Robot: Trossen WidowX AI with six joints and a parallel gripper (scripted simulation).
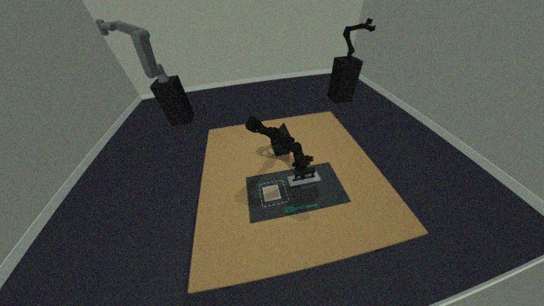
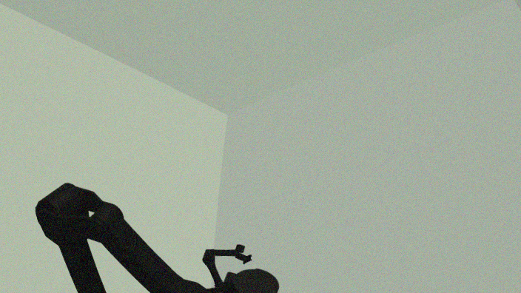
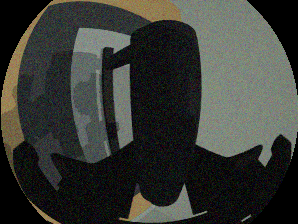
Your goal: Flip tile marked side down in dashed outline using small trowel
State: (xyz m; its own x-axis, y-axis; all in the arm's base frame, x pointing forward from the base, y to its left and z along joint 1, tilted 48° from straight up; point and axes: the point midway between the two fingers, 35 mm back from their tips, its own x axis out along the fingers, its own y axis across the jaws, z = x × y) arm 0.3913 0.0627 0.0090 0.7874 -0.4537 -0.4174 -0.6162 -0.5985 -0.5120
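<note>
Right now the small trowel is 30 mm behind my gripper tip and 10 mm below it. From my gripper tip the other things lie so: dark mat: 20 mm behind, 40 mm to the right, 160 mm below; green strip: 120 mm ahead, 60 mm to the right, 140 mm below; tile: 20 mm behind, 200 mm to the right, 140 mm below.
</note>
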